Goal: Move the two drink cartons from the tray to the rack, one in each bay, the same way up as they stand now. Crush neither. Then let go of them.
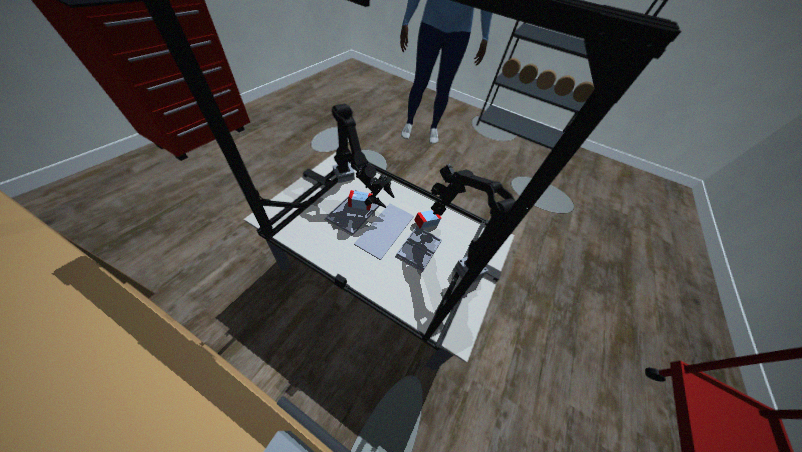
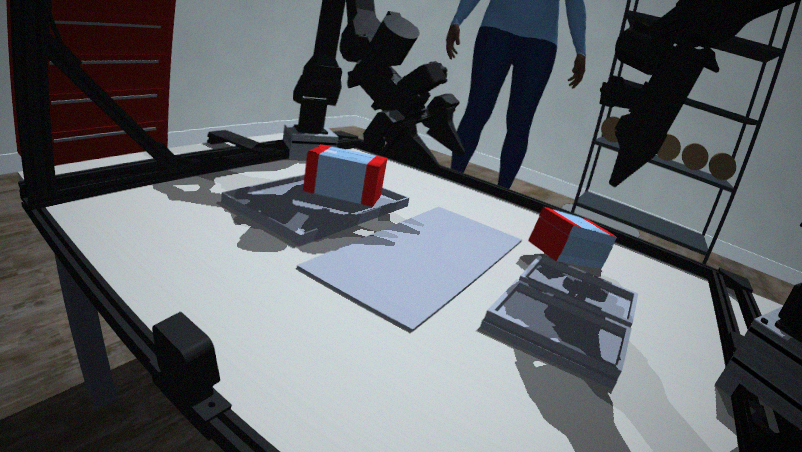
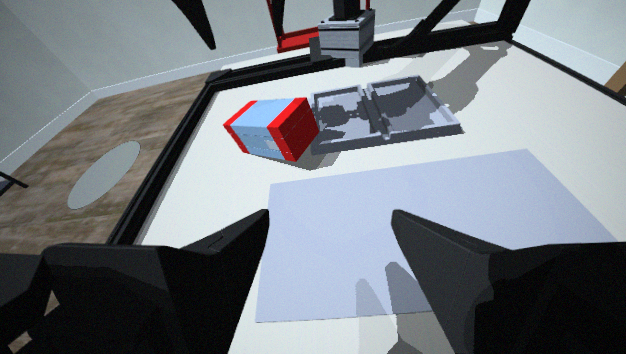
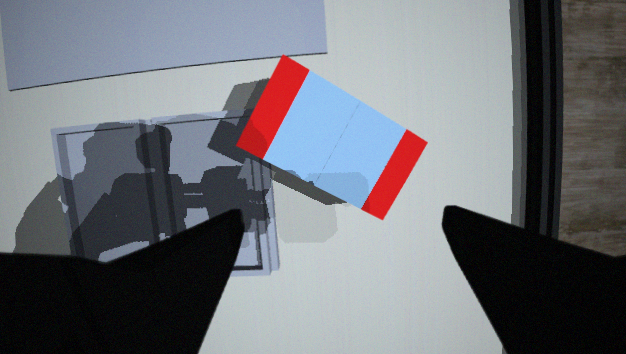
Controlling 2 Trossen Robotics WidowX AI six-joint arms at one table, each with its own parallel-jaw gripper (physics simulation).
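Frame: origin at the left arm's base, x back, y right, z up, level; millimetres.
Where they show: left gripper, fingertip midpoint: (image 1: 390, 202) (image 2: 450, 160) (image 3: 330, 216); right gripper, fingertip midpoint: (image 2: 616, 181) (image 3: 245, 43) (image 4: 342, 218); left arm's base, link origin: (image 1: 343, 168) (image 2: 310, 130); right arm's base, link origin: (image 3: 346, 16).
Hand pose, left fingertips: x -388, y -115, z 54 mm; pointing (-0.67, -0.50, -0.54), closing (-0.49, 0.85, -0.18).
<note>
Things, the pixels of their top centre, and the offset from my left fingertips. "*": a spot on its surface instead. Level surfaces: height alone.
- red-and-blue carton, surface spot: (image 2: 340, 176) (image 1: 359, 203) * dy +130, dx +103, dz -65 mm
- grey tray, surface spot: (image 2: 259, 222) * dy +267, dx +22, dz -108 mm
- two-bay rack, top centre: (image 4: 154, 201) (image 2: 574, 301) (image 3: 373, 105) (image 1: 420, 246) dy -57, dx -251, dz -90 mm
- flat pale blue mat, surface height: dz -106 mm
One red-and-blue carton (image 1: 359, 199) (image 2: 340, 176) sits at the back of the grey tray (image 2: 259, 222), red ends left and right. The other carton (image 1: 427, 220) (image 2: 587, 247) (image 3: 260, 117) (image 4: 335, 135) is skewed and looks tilted at the back end of the two-bay rack (image 2: 553, 350) (image 3: 425, 135) (image 4: 274, 250), partly overhanging its rim; neither bay holds it squarely. My left gripper (image 1: 388, 201) (image 2: 449, 160) (image 3: 330, 216) is open and empty, to the right of the tray carton. My right gripper (image 2: 616, 180) (image 4: 342, 218) is open and empty above the skewed carton.
A flat pale blue mat (image 1: 384, 233) (image 2: 409, 263) (image 3: 345, 235) (image 4: 165, 40) lies between tray and rack. A black frame rail (image 2: 494, 193) (image 3: 165, 165) edges the table. A person (image 1: 443, 56) (image 2: 516, 72) stands behind it.
</note>
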